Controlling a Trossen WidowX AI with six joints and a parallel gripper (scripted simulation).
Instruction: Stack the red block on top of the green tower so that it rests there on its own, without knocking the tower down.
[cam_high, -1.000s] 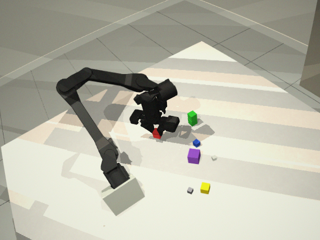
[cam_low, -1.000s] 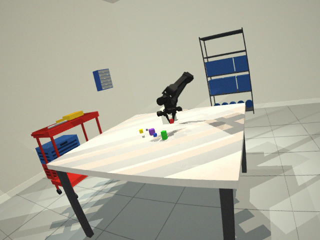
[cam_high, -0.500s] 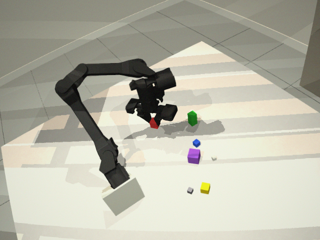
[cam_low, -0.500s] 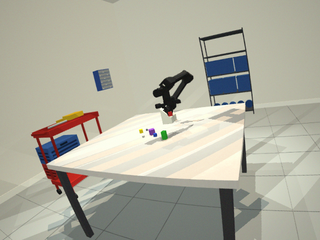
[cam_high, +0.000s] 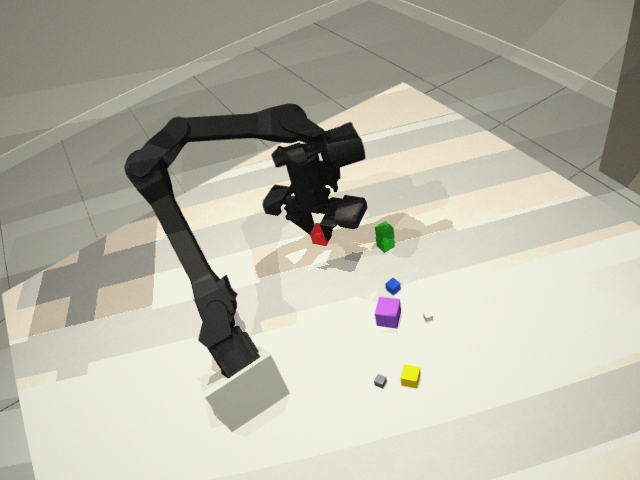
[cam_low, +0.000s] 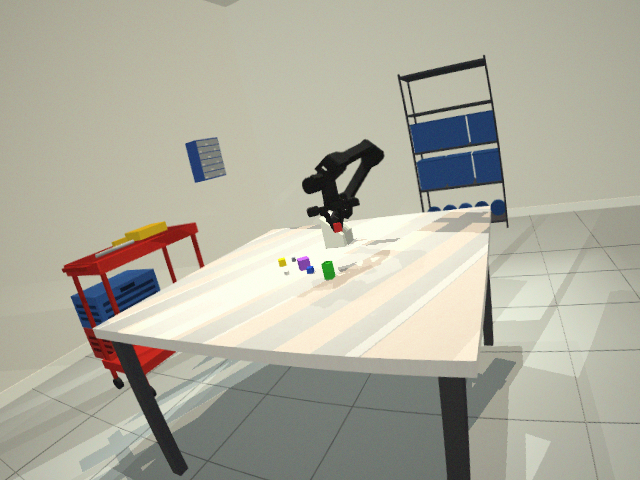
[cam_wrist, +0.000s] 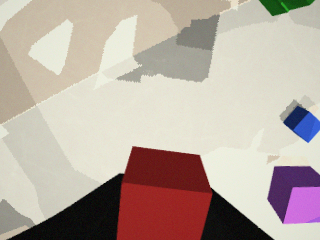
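My gripper tip is 12 cm above the blue cube, 11 cm to the left of it and 7 cm short of it. Also, from my gripper tip: purple cube 16 cm to the right, 11 cm below, 2 cm ahead; small white cube 21 cm to the right, 12 cm below, 7 cm ahead; red block 1 cm above.
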